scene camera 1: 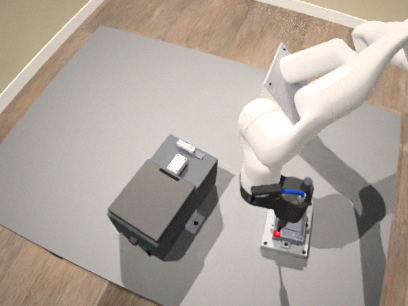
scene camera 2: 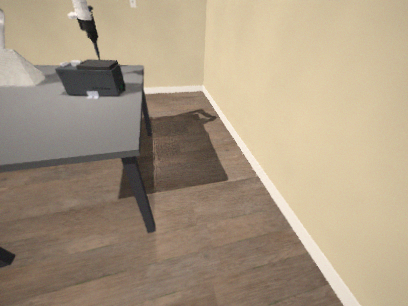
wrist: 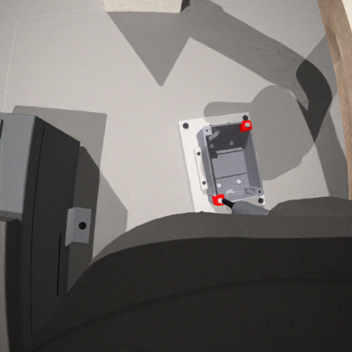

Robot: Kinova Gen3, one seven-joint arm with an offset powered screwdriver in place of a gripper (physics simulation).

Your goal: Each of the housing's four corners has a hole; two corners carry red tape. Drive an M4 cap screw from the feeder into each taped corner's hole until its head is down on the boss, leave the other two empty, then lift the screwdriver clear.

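Seen in the pictures: hand, its tool point: (scene camera 1: 278, 231); arm's base, origin of its link: (scene camera 1: 288, 70).
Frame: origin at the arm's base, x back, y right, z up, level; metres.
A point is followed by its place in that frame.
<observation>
The grey open housing (scene camera 1: 296, 231) {x -0.458, y -0.224, z -0.116 m} (wrist: 255, 162) stands on a white plate (scene camera 1: 295, 249) {x -0.506, y -0.241, z -0.120 m} (wrist: 187, 160). Its far-right red-taped corner (wrist: 243, 127) in the wrist view shows a light screw head. The other red-taped corner (scene camera 1: 276, 233) {x -0.504, y -0.173, z -0.080 m} (wrist: 217, 201), near-left in the wrist view, has a small light spot at the bit's end. The two untaped corners (wrist: 207, 130) (wrist: 259, 191) show dark holes. My screwdriver's tip (scene camera 1: 280, 228) {x -0.507, y -0.174, z -0.028 m} (scene camera 2: 99, 58) {x -0.507, y -0.169, z -0.023 m} (wrist: 223, 201) is at the near-left taped corner; whether it touches a screw there is unclear. The dark feeder (scene camera 1: 152, 200) {x -0.610, y 0.135, z 0.021 m} (scene camera 2: 90, 82) {x -0.559, y 0.217, z -0.065 m} (wrist: 55, 170) stands beside the housing.
The feeder has a white block (scene camera 1: 177, 164) {x -0.494, y 0.131, z 0.024 m} on its lower top and a side tab (scene camera 1: 195, 222) {x -0.558, y 0.045, z -0.143 m} (wrist: 80, 225) facing the housing. The arm's sloped white base (scene camera 1: 280, 82) {x -0.076, y 0.002, z 0.010 m} (scene camera 2: 17, 70) {x -0.108, y 0.043, z -0.057 m} stands on the grey table (scene camera 1: 100, 100) {x -0.319, y 0.572, z -0.148 m} (scene camera 2: 75, 125) {x -0.577, y 0.553, z -0.148 m}. The arm's shadow falls beyond the housing.
</observation>
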